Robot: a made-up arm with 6 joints. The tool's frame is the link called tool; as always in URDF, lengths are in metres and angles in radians. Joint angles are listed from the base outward. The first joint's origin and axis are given. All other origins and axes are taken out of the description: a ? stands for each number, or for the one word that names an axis. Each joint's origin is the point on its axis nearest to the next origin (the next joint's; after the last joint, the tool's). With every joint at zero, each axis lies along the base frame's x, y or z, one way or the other. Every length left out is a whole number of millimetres.
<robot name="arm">
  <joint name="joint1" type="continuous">
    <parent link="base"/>
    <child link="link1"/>
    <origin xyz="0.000 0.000 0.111"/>
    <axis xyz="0 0 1"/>
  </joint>
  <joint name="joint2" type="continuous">
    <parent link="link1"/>
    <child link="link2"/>
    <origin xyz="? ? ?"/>
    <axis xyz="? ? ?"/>
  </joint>
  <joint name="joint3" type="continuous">
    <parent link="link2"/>
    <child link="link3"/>
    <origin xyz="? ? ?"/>
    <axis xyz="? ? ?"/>
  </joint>
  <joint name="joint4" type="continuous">
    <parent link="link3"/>
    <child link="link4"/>
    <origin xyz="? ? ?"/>
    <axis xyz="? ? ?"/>
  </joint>
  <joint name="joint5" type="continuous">
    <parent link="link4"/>
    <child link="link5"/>
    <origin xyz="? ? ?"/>
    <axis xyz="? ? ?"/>
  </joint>
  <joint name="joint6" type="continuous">
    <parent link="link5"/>
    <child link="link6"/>
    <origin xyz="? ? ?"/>
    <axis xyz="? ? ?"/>
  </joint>
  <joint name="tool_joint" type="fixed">
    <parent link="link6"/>
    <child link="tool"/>
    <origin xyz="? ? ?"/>
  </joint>
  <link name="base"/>
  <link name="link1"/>
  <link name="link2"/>
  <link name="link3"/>
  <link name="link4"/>
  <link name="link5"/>
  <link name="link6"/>
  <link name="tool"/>
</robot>
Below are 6 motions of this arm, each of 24 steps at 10 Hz.
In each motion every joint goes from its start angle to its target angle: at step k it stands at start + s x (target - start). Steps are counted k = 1, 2, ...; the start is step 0. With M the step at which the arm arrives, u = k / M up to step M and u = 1 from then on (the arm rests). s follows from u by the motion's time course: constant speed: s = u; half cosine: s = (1 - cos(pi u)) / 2; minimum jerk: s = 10 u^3 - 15 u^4 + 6 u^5.
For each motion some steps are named. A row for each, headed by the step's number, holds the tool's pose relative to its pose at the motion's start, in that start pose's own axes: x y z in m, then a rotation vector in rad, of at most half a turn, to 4 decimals.
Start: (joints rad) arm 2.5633 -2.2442 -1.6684 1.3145 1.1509 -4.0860
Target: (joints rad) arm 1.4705 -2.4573 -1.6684 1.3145 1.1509 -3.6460
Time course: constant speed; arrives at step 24
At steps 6, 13, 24:
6: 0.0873 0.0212 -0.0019 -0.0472 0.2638 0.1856
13: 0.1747 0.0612 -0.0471 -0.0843 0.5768 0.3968
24: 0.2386 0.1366 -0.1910 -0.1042 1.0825 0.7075

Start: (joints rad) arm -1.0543 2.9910 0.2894 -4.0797 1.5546 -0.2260
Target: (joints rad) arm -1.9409 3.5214 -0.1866 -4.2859 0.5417 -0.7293
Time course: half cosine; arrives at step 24
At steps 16, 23, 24:
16: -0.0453 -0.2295 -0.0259 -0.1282 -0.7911 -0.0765
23: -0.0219 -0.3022 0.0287 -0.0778 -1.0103 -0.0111
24: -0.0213 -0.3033 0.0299 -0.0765 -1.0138 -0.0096

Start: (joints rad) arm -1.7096 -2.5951 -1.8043 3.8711 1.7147 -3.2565
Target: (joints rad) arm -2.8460 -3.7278 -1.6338 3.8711 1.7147 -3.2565
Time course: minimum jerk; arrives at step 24
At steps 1, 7, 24:
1: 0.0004 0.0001 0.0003 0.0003 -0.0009 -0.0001
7: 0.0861 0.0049 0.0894 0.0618 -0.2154 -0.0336
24: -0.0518 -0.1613 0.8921 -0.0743 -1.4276 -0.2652

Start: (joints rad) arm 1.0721 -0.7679 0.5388 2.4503 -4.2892 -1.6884
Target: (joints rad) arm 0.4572 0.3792 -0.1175 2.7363 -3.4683 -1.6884
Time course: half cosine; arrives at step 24
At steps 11, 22, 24:
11: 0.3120 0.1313 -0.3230 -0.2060 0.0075 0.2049
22: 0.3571 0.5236 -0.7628 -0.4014 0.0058 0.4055
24: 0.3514 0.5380 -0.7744 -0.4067 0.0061 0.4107

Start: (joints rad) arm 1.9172 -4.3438 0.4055 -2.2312 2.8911 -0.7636
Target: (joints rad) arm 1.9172 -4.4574 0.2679 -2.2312 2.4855 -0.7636
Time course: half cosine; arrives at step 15
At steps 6, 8, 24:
6: -0.0024 -0.0778 0.0236 0.0131 -0.1077 0.0216
8: -0.0031 -0.1238 0.0397 0.0219 -0.1710 0.0389
24: -0.0026 -0.2217 0.0794 0.0440 -0.3042 0.0870

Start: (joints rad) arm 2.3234 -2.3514 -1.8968 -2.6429 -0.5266 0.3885
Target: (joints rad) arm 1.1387 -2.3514 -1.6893 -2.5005 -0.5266 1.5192
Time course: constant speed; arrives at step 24
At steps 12, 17, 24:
12: 0.0366 0.1214 0.0065 -0.0871 0.3034 1.1229
17: 0.0325 0.1673 0.0044 -0.0541 0.4546 1.5898
24: 0.0125 0.2204 0.0030 0.0785 0.6865 2.2318

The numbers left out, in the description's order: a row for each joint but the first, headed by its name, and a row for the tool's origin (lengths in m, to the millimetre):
joint2: xyz 0.000 0.036 0.000, axis 0 1 0
joint3: xyz 0.000 0.000 0.630, axis 0 1 0
joint4: xyz 0.000 0.000 0.658, axis 0 0 1
joint5: xyz 0.000 0.000 0.000, axis 0 1 0
joint6: xyz 0.000 0.000 0.130, axis 0 0 1
tool: xyz 0.000 0.000 0.000

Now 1 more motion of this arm.
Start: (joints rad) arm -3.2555 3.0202 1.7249 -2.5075 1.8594 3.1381
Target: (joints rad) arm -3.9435 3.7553 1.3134 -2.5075 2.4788 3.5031
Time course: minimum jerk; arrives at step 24
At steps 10, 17, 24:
10: 0.0782 0.0940 -0.1884 0.0297 0.0146 0.2500
17: 0.0395 0.2543 -0.5291 0.0808 0.0242 0.6183
24: -0.0130 0.2982 -0.6374 0.0992 0.0234 0.7324

